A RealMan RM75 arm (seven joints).
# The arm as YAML. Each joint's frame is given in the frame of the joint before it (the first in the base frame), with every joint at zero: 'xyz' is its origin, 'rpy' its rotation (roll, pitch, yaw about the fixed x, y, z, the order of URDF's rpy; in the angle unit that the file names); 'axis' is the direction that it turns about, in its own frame. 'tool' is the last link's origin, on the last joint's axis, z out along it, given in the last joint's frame.
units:
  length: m
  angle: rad
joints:
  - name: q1
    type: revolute
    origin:
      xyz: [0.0, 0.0, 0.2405]
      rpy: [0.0, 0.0, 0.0]
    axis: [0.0, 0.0, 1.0]
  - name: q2
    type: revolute
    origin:
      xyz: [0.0, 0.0, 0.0]
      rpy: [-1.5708, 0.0, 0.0]
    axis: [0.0, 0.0, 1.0]
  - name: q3
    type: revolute
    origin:
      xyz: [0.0, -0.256, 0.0]
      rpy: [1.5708, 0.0, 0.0]
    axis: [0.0, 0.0, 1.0]
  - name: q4
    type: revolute
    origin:
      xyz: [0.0, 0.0, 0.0]
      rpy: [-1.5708, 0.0, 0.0]
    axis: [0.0, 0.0, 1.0]
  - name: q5
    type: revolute
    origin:
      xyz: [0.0, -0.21, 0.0]
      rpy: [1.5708, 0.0, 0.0]
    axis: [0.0, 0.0, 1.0]
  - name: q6
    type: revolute
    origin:
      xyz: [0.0, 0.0, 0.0]
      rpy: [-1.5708, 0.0, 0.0]
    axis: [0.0, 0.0, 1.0]
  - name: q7
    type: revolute
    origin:
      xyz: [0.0, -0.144, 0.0]
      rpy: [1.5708, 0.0, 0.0]
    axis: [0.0, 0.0, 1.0]
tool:
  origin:
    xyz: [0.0, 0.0, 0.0]
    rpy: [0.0, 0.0, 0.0]
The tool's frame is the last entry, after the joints.
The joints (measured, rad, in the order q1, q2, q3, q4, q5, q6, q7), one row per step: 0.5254 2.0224 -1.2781 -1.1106 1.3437 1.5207 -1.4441; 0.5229 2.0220 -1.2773 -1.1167 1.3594 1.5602 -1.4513; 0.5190 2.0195 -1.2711 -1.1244 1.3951 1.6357 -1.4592; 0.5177 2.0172 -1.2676 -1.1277 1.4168 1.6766 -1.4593; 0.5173 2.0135 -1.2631 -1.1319 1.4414 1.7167 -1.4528; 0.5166 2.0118 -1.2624 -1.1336 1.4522 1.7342 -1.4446; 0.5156 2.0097 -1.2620 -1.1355 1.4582 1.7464 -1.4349; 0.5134 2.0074 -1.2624 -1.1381 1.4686 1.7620 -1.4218; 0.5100 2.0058 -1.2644 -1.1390 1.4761 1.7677 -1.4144; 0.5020 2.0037 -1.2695 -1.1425 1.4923 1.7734 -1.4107; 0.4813 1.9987 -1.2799 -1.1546 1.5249 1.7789 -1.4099; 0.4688 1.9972 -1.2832 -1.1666 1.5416 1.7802 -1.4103; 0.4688 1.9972 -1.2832 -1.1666 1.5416 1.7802 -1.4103
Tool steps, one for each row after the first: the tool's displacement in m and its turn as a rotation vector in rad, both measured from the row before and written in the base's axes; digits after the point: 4 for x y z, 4 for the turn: -0.0024 -0.0058 0.0012 -0.0313 0.0149 0.0220; -0.0042 -0.0103 0.0042 -0.0583 0.0353 0.0342; -0.0023 -0.0054 0.0029 -0.0324 0.0206 0.0160; -0.0027 -0.0049 0.0039 -0.0318 0.0221 0.0120; -0.0010 -0.0023 0.0016 -0.0169 0.0085 0.0006; -0.0002 -0.0016 0.0013 -0.0127 0.0030 -0.0031; -0.0005 -0.0024 0.0016 -0.0173 0.0062 -0.0046; 0.0002 -0.0014 0.0007 -0.0085 0.0041 -0.0056; 0.0001 -0.0024 0.0010 -0.0078 0.0112 -0.0026; 0.0009 -0.0045 0.0027 -0.0049 0.0226 -0.0019; -0.0001 -0.0023 0.0019 0.0031 0.0131 0.0015; 0.0000 0.0000 0.0000 0.0000 0.0000 0.0000
